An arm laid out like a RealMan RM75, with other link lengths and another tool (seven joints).
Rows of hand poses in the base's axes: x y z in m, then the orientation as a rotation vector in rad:
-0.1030, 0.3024, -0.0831, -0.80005, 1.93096, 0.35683
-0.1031, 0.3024, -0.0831, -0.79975, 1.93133, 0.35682
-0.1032, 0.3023, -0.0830, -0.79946, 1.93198, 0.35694
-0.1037, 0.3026, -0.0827, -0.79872, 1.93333, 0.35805
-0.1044, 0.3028, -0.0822, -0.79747, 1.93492, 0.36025
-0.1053, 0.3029, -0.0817, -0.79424, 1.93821, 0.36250
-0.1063, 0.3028, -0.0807, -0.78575, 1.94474, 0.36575
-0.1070, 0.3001, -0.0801, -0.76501, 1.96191, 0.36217
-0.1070, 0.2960, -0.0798, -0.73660, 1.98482, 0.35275
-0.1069, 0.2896, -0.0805, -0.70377, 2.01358, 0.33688
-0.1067, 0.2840, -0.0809, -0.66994, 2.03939, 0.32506
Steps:
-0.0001, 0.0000, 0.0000, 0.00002, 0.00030, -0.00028
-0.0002, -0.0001, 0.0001, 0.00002, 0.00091, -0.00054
-0.0007, 0.0002, 0.0004, 0.00063, 0.00246, -0.00083
-0.0014, 0.0004, 0.0009, 0.00207, 0.00458, -0.00106
-0.0023, 0.0005, 0.0014, 0.00395, 0.00808, -0.00294
-0.0033, 0.0004, 0.0024, 0.00793, 0.01444, -0.00860
-0.0040, -0.0023, 0.0030, 0.01011, 0.02698, -0.02741
-0.0040, -0.0064, 0.0033, 0.01040, 0.04224, -0.05482
-0.0039, -0.0128, 0.0026, 0.00672, 0.06057, -0.08874
-0.0037, -0.0184, 0.0022, 0.00677, 0.07807, -0.12094

